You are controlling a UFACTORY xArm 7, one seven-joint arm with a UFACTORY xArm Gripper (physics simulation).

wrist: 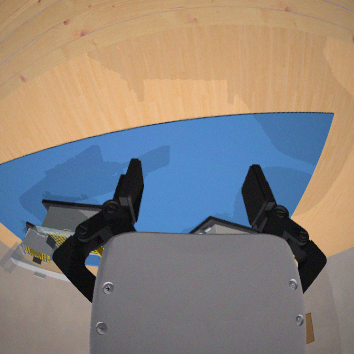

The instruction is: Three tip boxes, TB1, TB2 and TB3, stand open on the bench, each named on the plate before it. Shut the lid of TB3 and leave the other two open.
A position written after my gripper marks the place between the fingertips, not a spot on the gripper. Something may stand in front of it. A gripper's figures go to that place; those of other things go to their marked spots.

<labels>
My gripper [194, 174] is 0.15 m from the lens. A blue mat [192, 168]: 0.25 m from the lens.
</labels>
